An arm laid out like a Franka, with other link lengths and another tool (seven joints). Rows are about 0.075 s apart.
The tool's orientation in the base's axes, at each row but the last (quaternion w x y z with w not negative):
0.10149 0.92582 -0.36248 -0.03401
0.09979 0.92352 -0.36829 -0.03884
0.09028 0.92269 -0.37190 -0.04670
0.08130 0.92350 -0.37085 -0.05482
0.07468 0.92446 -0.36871 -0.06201
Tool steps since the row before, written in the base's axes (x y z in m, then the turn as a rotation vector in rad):
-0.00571 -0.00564 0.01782 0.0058 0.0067 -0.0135
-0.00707 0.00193 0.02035 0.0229 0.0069 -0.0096
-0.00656 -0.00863 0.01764 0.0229 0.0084 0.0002
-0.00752 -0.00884 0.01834 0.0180 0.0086 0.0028
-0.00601 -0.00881 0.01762 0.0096 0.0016 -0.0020
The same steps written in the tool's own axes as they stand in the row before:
-0.00018 0.01162 -0.01571 -0.0004 -0.0115 0.0113
-0.00642 0.00772 -0.01916 0.0119 -0.0223 0.0050
0.00094 0.01410 -0.01513 0.0106 -0.0214 -0.0048
-0.00002 0.01488 -0.01580 0.0069 -0.0178 -0.0066
0.00071 0.01360 -0.01545 0.0059 -0.0080 0.0002

